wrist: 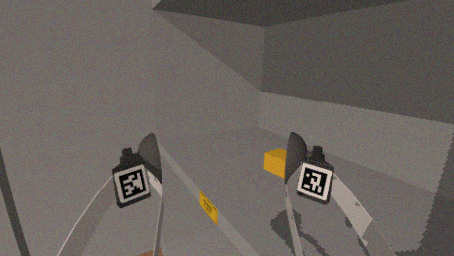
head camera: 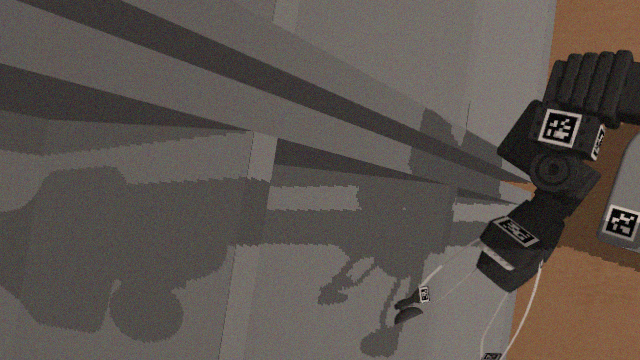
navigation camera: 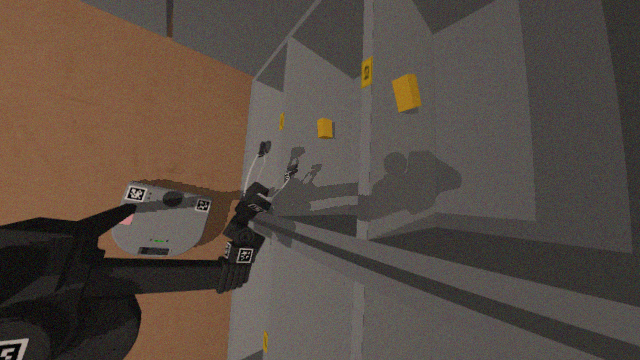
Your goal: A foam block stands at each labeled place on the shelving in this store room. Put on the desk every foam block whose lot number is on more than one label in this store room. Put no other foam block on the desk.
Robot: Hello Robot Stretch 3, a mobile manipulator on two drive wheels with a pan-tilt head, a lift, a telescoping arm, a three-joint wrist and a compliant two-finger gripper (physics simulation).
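Pixels of known places: gripper, fingertip midpoint: (wrist: 222, 151) (head camera: 429, 357) (navigation camera: 283, 152); robot's base at its link origin: (navigation camera: 172, 198).
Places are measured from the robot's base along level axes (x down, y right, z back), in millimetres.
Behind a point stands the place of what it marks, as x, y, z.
Observation:
My gripper (head camera: 450, 331) (navigation camera: 278, 157) {-711, 234, -237} (wrist: 222, 151) {-711, 234, -237} is open, with nothing between its fingertips. It is at the front of the lower shelf compartment. A yellow foam block (navigation camera: 325, 128) {-579, 485, -484} (wrist: 274, 162) {-564, 466, -496} stands on that shelf beyond the fingers; in the wrist view the right fingertip hides part of it. A yellow label (navigation camera: 282, 121) {-526, 281, -434} (wrist: 208, 207) {-519, 281, -432} is on the shelf's front edge; its number is not readable. Another yellow foam block (navigation camera: 406, 93) {-1024, 402, -431} stands on the shelf above, behind a label (navigation camera: 367, 72) {-977, 281, -435} whose digits are too blurred to read. The desk does not show.
An upright grey shelf divider (navigation camera: 450, 277) {-1154, 357, 1} runs beside the wrist. Another yellow label (navigation camera: 265, 341) {-521, 438, 487} shows beyond it, at the bottom of the navigation view. The robot's grey base (head camera: 625, 185) {-160, 146, 77} (navigation camera: 170, 225) {-160, 24, 117} stands on the brown floor (head camera: 575, 310) {0, 175, -230} (navigation camera: 125, 110) {-1, -299, -371} beside the shelving.

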